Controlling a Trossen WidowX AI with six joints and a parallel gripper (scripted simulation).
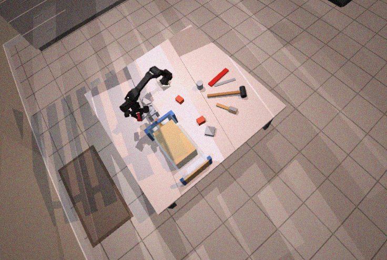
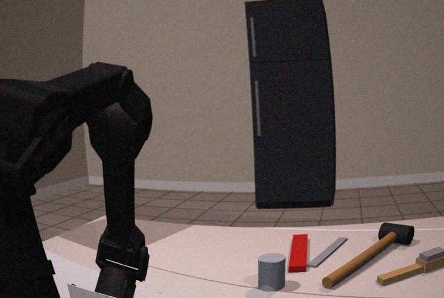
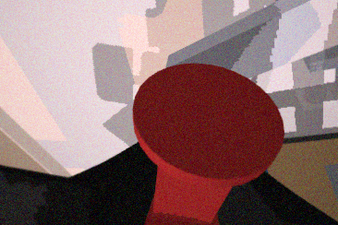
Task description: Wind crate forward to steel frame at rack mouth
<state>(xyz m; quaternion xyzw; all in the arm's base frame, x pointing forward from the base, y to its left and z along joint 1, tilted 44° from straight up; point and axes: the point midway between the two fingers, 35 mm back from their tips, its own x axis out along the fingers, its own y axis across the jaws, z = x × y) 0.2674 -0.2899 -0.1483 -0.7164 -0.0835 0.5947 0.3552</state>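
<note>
My gripper tip is 1 cm past the red knob. Round my gripper tip: clear-panelled cubby 35 cm ahead, 16 cm to the left, 1 cm below; then winch handle 3 cm behind, 4 cm to the left, 3 cm below; then grey hand winch 7 cm behind, 9 cm to the left, 10 cm below.
</note>
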